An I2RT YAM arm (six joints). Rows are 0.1 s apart.
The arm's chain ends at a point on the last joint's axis. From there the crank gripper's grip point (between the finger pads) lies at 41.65 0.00 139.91 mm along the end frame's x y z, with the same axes.
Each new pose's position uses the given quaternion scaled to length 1; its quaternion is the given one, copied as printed.
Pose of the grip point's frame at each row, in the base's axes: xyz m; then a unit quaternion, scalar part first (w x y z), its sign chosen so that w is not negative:
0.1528 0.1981 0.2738 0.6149 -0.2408 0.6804 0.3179
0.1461 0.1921 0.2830 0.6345 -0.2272 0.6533 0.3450
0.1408 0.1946 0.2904 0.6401 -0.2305 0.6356 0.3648
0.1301 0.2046 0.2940 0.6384 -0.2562 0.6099 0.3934
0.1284 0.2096 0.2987 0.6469 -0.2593 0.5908 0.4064
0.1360 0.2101 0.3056 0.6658 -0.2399 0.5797 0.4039
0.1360 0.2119 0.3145 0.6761 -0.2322 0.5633 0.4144
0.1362 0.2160 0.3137 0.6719 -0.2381 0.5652 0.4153
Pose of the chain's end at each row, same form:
0.0625 0.0935 0.3209 0.6149 -0.2408 0.6804 0.3179
0.0559 0.0828 0.3180 0.6345 -0.2272 0.6533 0.3450
0.0536 0.0812 0.3193 0.6401 -0.2305 0.6356 0.3648
0.0516 0.0838 0.3174 0.6384 -0.2562 0.6099 0.3934
0.0521 0.0863 0.3159 0.6469 -0.2593 0.5908 0.4064
0.0550 0.0891 0.3160 0.6658 -0.2399 0.5797 0.4039
0.0554 0.0902 0.3182 0.6761 -0.2322 0.5633 0.4144
0.0569 0.0935 0.3189 0.6719 -0.2381 0.5652 0.4153

